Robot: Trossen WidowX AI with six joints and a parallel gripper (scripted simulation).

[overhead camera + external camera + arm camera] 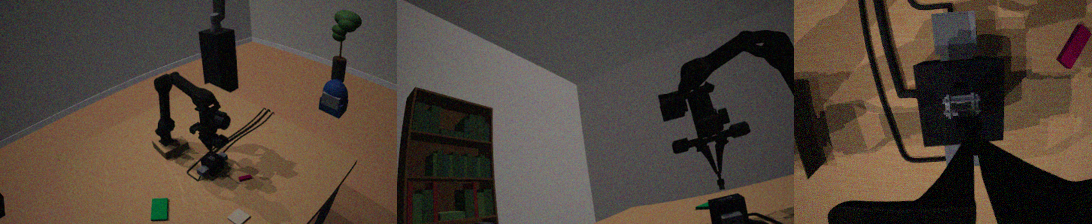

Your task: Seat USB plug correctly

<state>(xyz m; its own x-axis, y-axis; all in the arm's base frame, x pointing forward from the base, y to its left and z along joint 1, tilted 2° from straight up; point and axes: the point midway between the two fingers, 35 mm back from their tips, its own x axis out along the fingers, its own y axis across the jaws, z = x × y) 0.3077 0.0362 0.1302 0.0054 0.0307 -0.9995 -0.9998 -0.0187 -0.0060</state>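
My gripper tip is 2 cm above the USB plug. The rest, counted from my gripper tip: green block: 33 cm to the right, 13 cm below, 2 cm ahead; then white tile: 30 cm ahead, 13 cm to the right, 13 cm below; then magenta block: 16 cm ahead, 13 cm below, 6 cm to the left.
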